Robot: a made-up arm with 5 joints.
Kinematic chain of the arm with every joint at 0, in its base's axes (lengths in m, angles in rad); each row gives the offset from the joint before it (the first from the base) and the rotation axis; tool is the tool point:
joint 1: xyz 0 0 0.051 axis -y
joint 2: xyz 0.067 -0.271 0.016 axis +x
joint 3: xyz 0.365 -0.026 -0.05 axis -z
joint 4: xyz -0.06 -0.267 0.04 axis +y
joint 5: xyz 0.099 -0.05 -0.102 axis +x
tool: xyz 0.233 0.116 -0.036
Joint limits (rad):
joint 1: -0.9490..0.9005
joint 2: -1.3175..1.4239
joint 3: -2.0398..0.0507
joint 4: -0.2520..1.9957
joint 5: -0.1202..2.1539
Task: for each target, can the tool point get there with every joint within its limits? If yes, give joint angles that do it. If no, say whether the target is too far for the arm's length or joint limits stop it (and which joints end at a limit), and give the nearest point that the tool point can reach.
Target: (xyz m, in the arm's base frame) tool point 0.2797 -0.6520 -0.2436
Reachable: yes | joints -0.3847 -0.5210 -0.1896 1.4518 0.4733
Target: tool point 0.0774 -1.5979 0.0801
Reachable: no: too far | nearest point 0.2837 -0.7825 0.1576 | short by 0.845 m
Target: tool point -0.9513 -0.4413 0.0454
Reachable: no: joint limits stop it (at a limit: joint 1, joint 3, joint 4, joint 5) | nearest point -0.1983 -0.3403 -0.1981 | short by 0.798 m
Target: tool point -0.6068 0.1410 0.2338
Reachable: no: joint limits stop it (at a limit: joint 1, joint 2, joint 3, joint 4, joint 5) | nearest point -0.1389 -0.0552 -0.1555 | short by 0.640 m
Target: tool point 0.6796 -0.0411 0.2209
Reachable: yes | joints 0.4006 1.0617 -0.9639 0.5778 0.4514
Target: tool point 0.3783 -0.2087 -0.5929
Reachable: yes | joints -0.7596 0.9378 -0.3015 0.2555 0.3930
